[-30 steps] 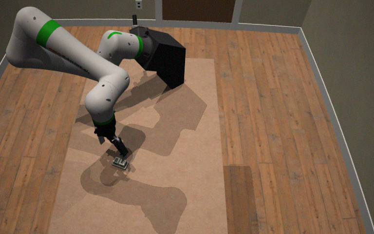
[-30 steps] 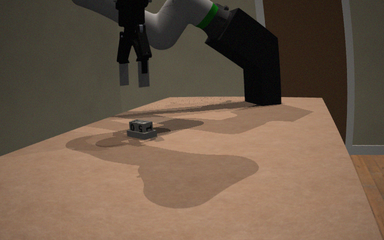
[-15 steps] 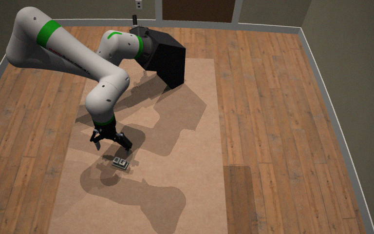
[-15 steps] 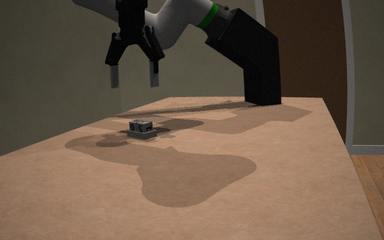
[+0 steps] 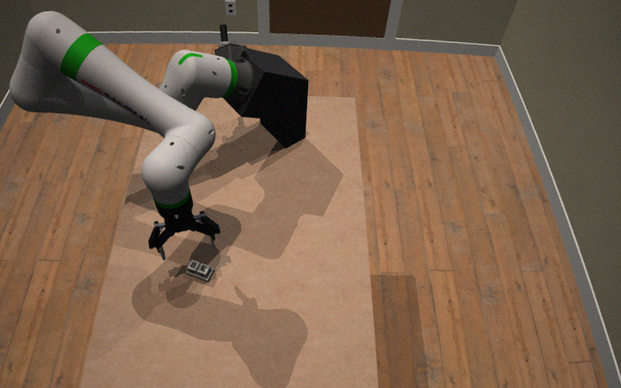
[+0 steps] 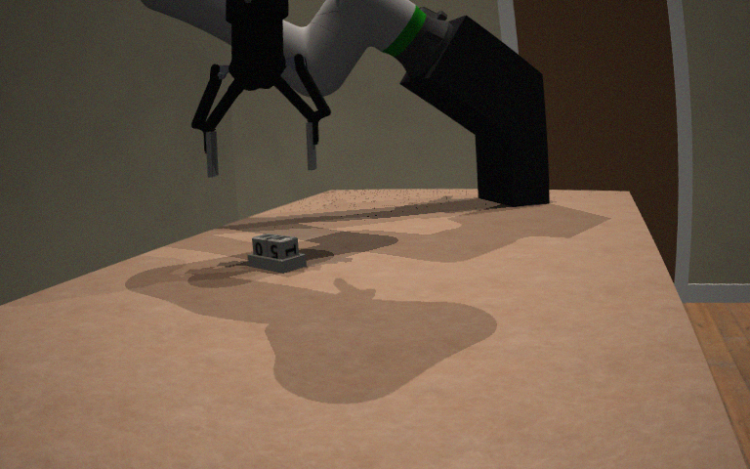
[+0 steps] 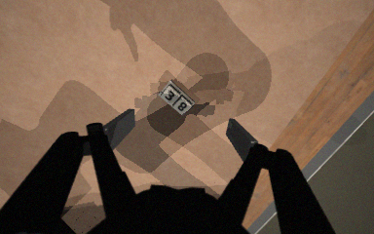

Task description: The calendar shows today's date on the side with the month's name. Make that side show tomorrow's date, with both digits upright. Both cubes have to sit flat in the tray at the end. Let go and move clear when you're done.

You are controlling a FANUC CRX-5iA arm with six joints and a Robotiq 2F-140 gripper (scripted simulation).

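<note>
Now: the grey number cube 120 mm below my hand. The rest, counted from my hand: grey calendar tray: 130 mm below, 20 mm to the left, 10 mm ahead.
</note>
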